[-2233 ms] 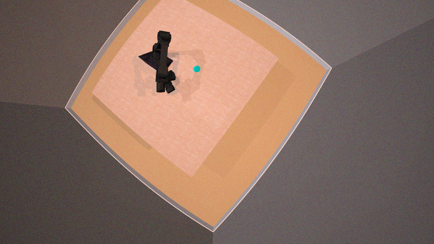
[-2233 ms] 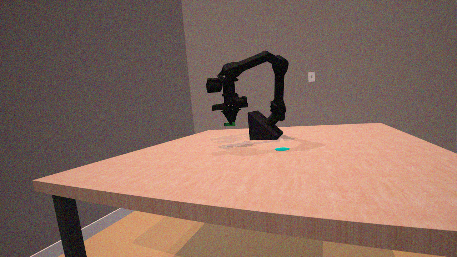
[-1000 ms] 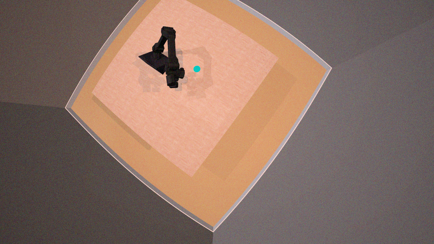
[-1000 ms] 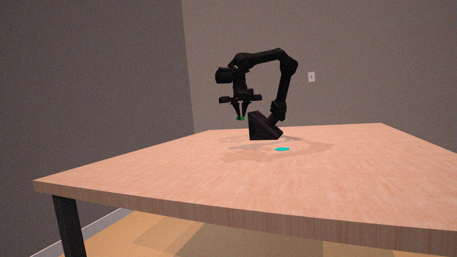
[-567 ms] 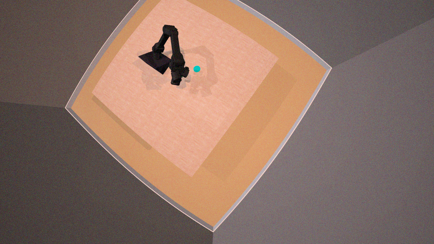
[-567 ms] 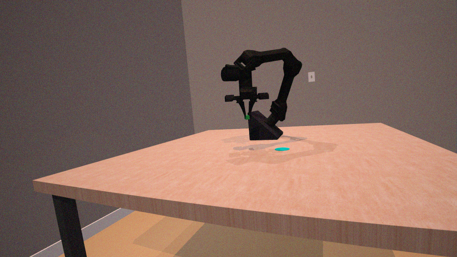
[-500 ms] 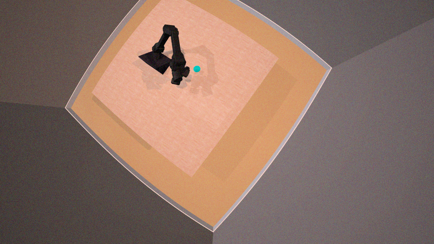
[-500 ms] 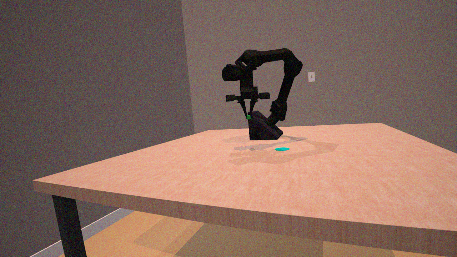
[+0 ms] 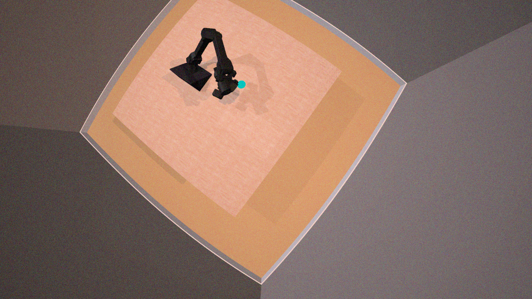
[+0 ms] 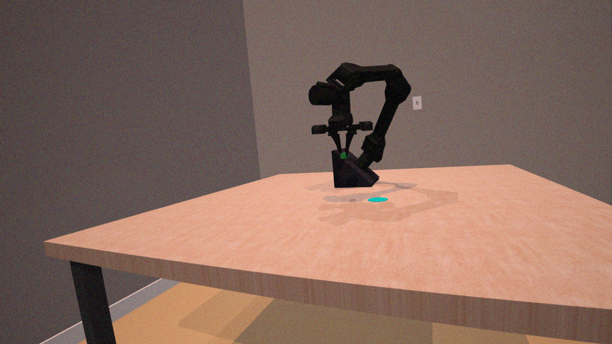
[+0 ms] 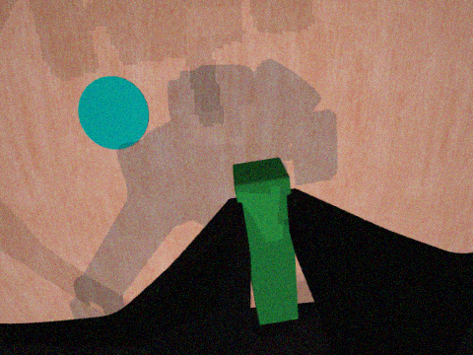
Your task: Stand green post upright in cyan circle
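The green post lies 2 cm behind my gripper tip. From my gripper tip the other things lie so: cyan circle (1 cm ahead, 10 cm to the left, 14 cm below).
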